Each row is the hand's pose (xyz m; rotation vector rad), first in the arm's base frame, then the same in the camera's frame.
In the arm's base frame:
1: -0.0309 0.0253 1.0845 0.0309 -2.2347 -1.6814
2: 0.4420 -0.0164 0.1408 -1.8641 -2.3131 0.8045
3: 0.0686 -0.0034 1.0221 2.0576 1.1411 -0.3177
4: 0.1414 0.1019 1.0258 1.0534 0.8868 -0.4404
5: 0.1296 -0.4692 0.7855 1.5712 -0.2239 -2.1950
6: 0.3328 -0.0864 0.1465 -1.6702 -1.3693 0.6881
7: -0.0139 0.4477 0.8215 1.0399 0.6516 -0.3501
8: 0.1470 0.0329 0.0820 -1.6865 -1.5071 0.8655
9: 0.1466 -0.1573 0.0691 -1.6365 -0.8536 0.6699
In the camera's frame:
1: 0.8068 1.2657 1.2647 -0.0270 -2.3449 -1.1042
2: 1.1665 0.9072 0.3384 1.5883 2.1977 -1.3709
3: 0.9018 1.2261 1.2013 1.6147 1.2009 -0.5846
4: 0.9553 1.3317 1.1525 0.5918 0.9547 -0.5509
5: 1.0138 0.7148 1.1495 1.1631 -0.4527 -1.9923
6: 1.0723 0.8334 0.3888 -1.7871 -1.3158 1.2117
7: 0.7202 1.5484 0.8641 0.5860 0.7524 -0.4122
8: 0.8626 0.8956 0.3178 -1.7504 -1.4359 1.4155
9: 0.8934 0.7171 0.3773 -1.8569 -0.7687 1.1080

